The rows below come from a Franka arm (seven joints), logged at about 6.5 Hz.
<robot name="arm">
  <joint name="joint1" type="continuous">
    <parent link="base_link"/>
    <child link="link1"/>
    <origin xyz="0 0 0.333"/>
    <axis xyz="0 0 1"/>
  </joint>
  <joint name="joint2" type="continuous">
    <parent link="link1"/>
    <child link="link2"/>
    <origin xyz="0 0 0"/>
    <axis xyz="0 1 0"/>
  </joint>
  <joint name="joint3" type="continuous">
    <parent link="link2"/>
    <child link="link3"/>
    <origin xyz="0 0 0.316"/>
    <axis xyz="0 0 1"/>
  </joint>
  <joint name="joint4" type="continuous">
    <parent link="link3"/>
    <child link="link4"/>
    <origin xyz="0.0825 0 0"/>
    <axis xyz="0 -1 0"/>
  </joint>
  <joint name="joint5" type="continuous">
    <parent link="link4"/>
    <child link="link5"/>
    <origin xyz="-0.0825 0 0.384"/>
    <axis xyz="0 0 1"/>
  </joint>
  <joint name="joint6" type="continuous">
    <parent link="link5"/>
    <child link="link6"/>
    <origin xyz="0 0 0"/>
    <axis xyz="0 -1 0"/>
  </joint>
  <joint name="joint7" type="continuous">
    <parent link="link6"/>
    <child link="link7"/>
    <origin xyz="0.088 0 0"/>
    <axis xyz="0 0 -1"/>
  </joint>
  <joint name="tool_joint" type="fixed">
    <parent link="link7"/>
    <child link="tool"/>
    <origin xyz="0 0 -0.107" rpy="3.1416 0 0"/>
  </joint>
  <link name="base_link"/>
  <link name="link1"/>
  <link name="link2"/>
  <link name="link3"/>
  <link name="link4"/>
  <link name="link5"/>
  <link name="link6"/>
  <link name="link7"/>
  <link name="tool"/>
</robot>
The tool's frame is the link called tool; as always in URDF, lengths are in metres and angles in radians. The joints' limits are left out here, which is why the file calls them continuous.
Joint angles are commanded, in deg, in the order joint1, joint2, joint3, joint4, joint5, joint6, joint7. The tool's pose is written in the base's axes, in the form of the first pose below.
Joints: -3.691, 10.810, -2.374, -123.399, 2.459, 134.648, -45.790
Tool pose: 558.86 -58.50 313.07; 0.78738 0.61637 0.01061; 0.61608 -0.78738 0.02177; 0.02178 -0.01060 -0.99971
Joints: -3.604, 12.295, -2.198, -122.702, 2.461, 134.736, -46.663
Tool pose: 562.49 -56.29 303.70; 0.77524 0.63167 -0.00169; 0.63153 -0.77502 0.02263; 0.01299 -0.01860 -0.99974
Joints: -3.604, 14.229, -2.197, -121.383, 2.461, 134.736, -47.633
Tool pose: 568.74 -56.87 294.10; 0.76439 0.64463 -0.01247; 0.64473 -0.76408 0.02245; 0.00494 -0.02520 -0.99967
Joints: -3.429, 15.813, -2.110, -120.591, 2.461, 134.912, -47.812
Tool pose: 572.63 -54.63 284.20; 0.75940 0.65020 -0.02334; 0.65061 -0.75907 0.02271; -0.00295 -0.03243 -0.99947
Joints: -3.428, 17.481, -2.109, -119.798, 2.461, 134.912, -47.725
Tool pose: 575.65 -54.89 273.06; 0.76014 0.64861 -0.03861; 0.64960 -0.75992 0.02314; -0.01434 -0.04267 -0.99899
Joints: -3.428, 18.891, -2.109, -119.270, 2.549, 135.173, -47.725
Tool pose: 577.68 -55.10 262.90; 0.76067 0.64726 -0.04934; 0.64877 -0.76060 0.02423; -0.02184 -0.05044 -0.99849
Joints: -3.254, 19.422, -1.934, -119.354, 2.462, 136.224, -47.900
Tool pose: 578.85 -51.82 258.43; 0.75444 0.65502 -0.04206; 0.65615 -0.75430 0.02233; -0.01710 -0.04444 -0.99887
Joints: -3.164, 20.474, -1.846, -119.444, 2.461, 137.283, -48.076
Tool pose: 579.03 -50.19 248.67; 0.75061 0.65930 -0.04364; 0.66048 -0.75053 0.02168; -0.01846 -0.04510 -0.99881
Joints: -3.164, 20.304, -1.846, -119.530, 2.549, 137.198, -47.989
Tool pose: 578.59 -50.13 249.68; 0.75238 0.65728 -0.04352; 0.65849 -0.75225 0.02286; -0.01772 -0.04586 -0.99879
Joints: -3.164, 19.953, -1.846, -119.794, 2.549, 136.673, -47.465
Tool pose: 576.47 -49.90 250.66; 0.75814 0.65009 -0.05108; 0.65169 -0.75811 0.02400; -0.02313 -0.05148 -0.99841
